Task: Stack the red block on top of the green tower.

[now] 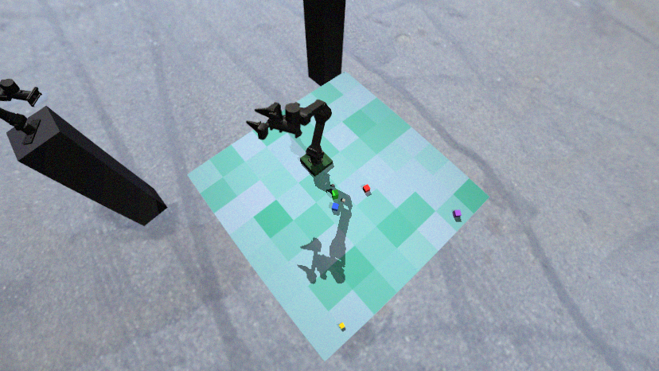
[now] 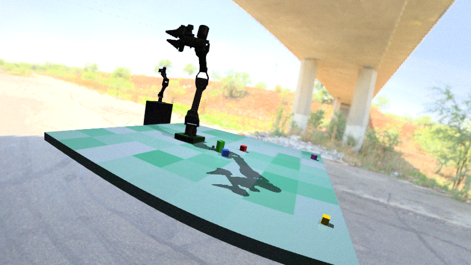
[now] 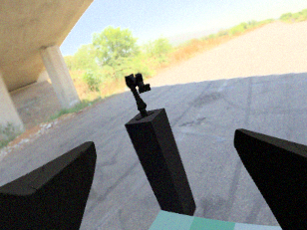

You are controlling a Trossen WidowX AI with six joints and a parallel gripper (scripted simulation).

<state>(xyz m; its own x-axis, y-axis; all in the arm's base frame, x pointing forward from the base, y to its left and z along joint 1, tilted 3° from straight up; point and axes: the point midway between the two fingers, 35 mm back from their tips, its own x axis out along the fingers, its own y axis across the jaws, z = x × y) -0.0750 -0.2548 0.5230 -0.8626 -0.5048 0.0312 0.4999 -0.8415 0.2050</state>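
Now: the red block 450 mm ahead of my gripper tip, 330 mm to the left of it and 550 mm below it. From my gripper tip the other things lie so: purple block (920 mm ahead, 590 mm to the left, 550 mm below); then blue block (400 mm ahead, 120 mm to the left, 550 mm below); then yellow block (860 mm ahead, 290 mm to the right, 560 mm below).
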